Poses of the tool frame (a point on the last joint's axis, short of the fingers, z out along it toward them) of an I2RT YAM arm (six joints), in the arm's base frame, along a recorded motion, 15 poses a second.
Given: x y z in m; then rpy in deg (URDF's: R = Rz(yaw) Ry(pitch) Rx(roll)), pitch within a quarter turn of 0, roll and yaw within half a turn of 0.
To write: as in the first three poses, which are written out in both.
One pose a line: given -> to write
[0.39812 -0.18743 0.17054 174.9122 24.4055 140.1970] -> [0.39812 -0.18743 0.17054 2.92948 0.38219 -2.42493]
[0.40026 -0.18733 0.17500 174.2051 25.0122 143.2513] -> [0.40026 -0.18733 0.17500 2.95439 0.40875 -2.48375]
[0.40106 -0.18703 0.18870 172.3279 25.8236 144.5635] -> [0.40106 -0.18703 0.18870 2.98425 0.44354 -2.51830]
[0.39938 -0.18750 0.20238 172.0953 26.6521 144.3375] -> [0.39938 -0.18750 0.20238 2.97671 0.45690 -2.51347]
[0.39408 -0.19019 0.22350 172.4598 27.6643 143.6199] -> [0.39408 -0.19019 0.22350 2.95324 0.46498 -2.49437]
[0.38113 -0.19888 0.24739 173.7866 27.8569 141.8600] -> [0.38113 -0.19888 0.24739 2.91595 0.44692 -2.45136]
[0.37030 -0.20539 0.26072 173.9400 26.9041 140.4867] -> [0.37030 -0.20539 0.26072 2.91457 0.42719 -2.42783]
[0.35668 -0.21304 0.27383 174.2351 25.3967 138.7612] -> [0.35668 -0.21304 0.27383 2.91654 0.39747 -2.39902]
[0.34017 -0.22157 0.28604 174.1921 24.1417 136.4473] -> [0.34017 -0.22157 0.28604 2.91739 0.37322 -2.36065]
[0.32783 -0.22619 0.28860 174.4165 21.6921 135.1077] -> [0.32783 -0.22619 0.28860 2.93823 0.33554 -2.34220]
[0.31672 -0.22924 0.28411 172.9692 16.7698 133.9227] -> [0.31672 -0.22924 0.28411 3.01458 0.29089 -2.33687]
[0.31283 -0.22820 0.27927 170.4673 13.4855 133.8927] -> [0.31283 -0.22820 0.27927 3.08855 0.28254 -2.34904]
